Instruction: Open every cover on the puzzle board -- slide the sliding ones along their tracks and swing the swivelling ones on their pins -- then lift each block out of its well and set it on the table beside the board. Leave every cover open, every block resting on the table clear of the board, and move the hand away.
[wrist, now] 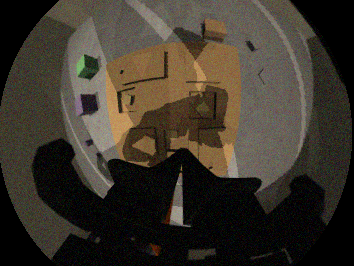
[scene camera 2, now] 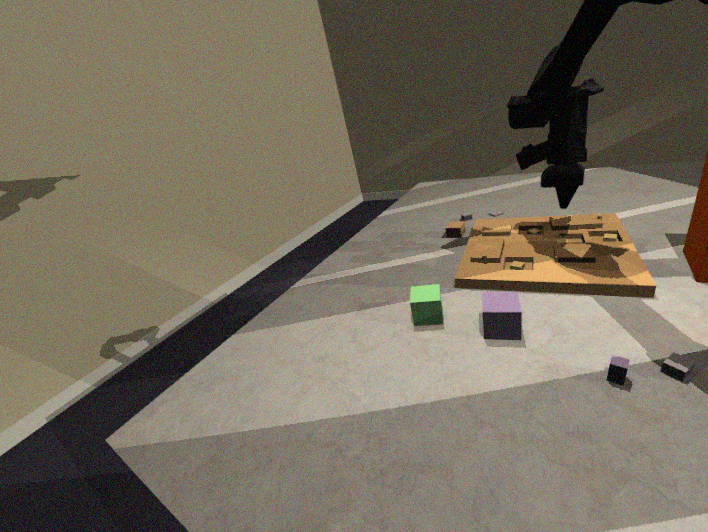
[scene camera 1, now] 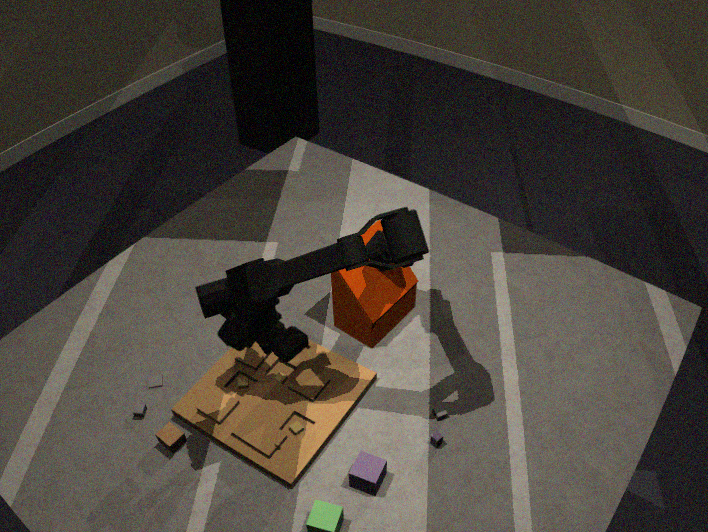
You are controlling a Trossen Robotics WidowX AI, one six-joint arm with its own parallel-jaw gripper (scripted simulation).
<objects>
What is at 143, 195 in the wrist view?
The gripper.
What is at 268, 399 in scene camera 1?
A tan puzzle board.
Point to a tan puzzle board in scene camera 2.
618, 270
</objects>
